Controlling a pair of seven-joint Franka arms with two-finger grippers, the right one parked.
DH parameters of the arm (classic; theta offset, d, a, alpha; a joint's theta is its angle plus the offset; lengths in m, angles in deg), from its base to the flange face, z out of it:
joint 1: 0 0.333 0 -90
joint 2: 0 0 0 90
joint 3: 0 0.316 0.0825 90
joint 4: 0 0 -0.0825 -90
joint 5: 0 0.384 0 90
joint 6: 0 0 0.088 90
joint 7: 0 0.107 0 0
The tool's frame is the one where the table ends.
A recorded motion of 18 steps. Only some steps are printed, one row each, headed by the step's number.
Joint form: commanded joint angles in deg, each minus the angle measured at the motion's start. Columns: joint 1, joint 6, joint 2, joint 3, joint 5, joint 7, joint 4.
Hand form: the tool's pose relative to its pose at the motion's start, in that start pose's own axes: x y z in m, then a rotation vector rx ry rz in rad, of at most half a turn. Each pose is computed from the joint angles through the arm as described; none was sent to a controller.
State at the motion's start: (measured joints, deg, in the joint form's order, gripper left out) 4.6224 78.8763 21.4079 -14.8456 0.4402 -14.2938 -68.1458
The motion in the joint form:
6: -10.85 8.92 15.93 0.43 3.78 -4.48 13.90
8: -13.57 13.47 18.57 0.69 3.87 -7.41 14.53
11: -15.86 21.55 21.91 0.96 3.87 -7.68 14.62
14: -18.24 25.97 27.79 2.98 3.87 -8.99 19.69
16: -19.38 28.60 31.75 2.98 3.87 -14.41 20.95
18: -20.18 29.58 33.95 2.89 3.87 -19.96 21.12
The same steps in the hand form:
6: 0.0656 0.1101 0.0588 -0.0080 0.1142 0.0697
8: 0.0743 0.1434 0.0807 -0.0276 0.1510 0.0589
11: 0.0903 0.1750 0.1094 -0.0666 0.2227 0.0870
14: 0.1143 0.1902 0.1368 -0.0859 0.2791 0.0663
16: 0.1255 0.2050 0.1749 -0.1063 0.2682 -0.0152
18: 0.1286 0.2155 0.2024 -0.1147 0.2431 -0.1007

